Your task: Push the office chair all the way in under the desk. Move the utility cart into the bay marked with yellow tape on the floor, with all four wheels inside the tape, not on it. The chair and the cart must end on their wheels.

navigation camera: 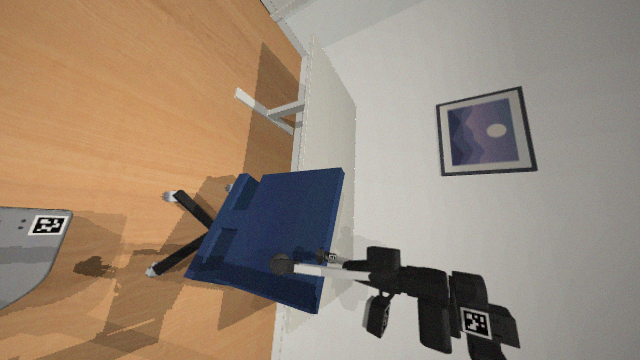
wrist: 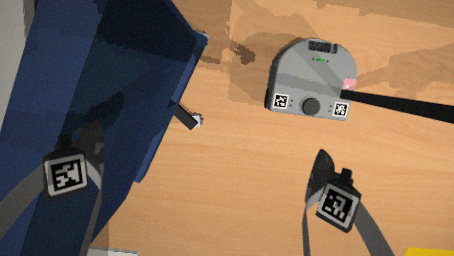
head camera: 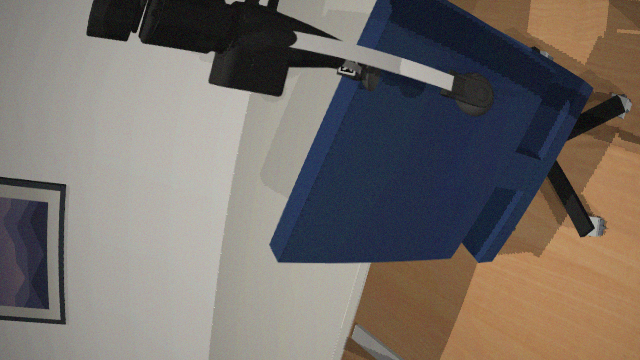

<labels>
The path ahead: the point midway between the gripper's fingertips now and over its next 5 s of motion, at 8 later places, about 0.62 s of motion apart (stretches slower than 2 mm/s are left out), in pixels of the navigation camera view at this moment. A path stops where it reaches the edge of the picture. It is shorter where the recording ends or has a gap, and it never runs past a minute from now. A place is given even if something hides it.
The gripper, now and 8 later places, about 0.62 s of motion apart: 296, 258; 284, 255; 263, 252; 246, 248; 232, 246; 228, 245; 227, 245; 227, 245; 227, 246
</labels>
